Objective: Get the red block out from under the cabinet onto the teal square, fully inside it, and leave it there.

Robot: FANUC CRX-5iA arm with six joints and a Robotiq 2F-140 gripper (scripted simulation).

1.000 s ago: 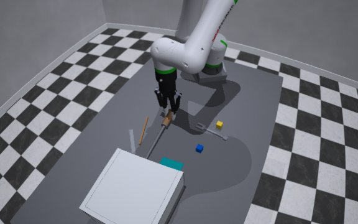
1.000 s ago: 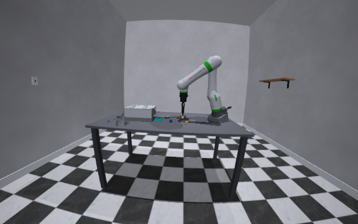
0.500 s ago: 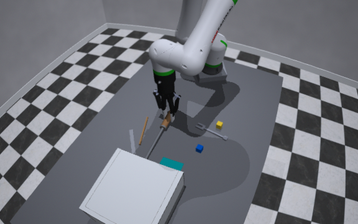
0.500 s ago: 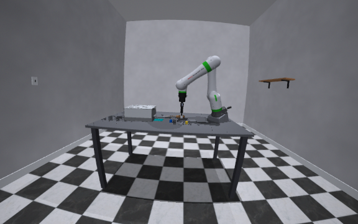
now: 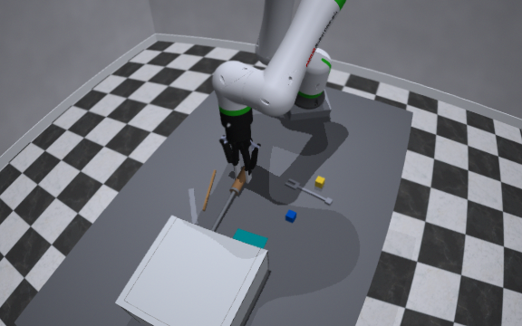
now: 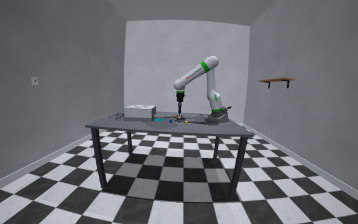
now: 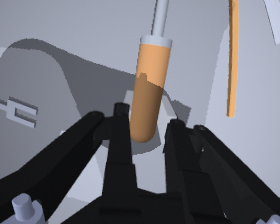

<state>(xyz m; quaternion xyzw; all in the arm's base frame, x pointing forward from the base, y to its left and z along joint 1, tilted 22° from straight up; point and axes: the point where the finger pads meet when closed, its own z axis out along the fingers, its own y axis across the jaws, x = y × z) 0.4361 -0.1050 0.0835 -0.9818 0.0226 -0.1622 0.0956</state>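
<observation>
Right now my hand is 24 cm short of the teal square, 11 cm to the right of it and 4 cm above it. From my hand the other things lie so: thin wooden stick 8 cm ahead, 9 cm to the right, 3 cm below; hook tool 14 cm ahead, 3 cm to the left, 2 cm below; grey strip 16 cm ahead, 11 cm to the right, 4 cm below.
</observation>
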